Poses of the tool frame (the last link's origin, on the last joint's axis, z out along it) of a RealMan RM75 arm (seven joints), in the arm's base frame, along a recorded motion.
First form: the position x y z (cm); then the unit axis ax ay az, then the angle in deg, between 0 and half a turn.
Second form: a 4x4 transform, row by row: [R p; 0 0 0 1], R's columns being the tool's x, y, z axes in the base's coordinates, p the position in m. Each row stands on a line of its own. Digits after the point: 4 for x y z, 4 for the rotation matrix.
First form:
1: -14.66 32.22 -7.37 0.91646 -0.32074 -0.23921 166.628
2: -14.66 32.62 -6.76 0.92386 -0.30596 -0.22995 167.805
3: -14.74 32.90 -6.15 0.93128 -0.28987 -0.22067 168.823
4: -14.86 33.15 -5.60 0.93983 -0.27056 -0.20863 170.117
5: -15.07 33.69 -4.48 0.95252 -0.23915 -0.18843 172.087
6: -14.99 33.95 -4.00 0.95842 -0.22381 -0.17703 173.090
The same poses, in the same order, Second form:
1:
0.6841 -0.5246 -0.5067 -0.1466
-0.6352 -0.7699 -0.0606 0.3222
-0.3583 0.3633 -0.8600 -0.0737
0 0 0 1

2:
0.7103 -0.5104 -0.4847 -0.1466
-0.6075 -0.7923 -0.0560 0.3262
-0.3555 0.3343 -0.8729 -0.0676
0 0 0 1

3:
0.7371 -0.4920 -0.4633 -0.1474
-0.5776 -0.8146 -0.0538 0.3290
-0.3509 0.3072 -0.8846 -0.0615
0 0 0 1

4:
0.7683 -0.4690 -0.4357 -0.1486
-0.5406 -0.8398 -0.0493 0.3315
-0.3428 0.2734 -0.8988 -0.0560
0 0 0 1

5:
0.8155 -0.4275 -0.3902 -0.1507
-0.4794 -0.8766 -0.0414 0.3369
-0.3243 0.2208 -0.9198 -0.0448
0 0 0 1

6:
0.8377 -0.4062 -0.3650 -0.1499
-0.4487 -0.8929 -0.0364 0.3395
-0.3112 0.1943 -0.9303 -0.0400
0 0 0 1

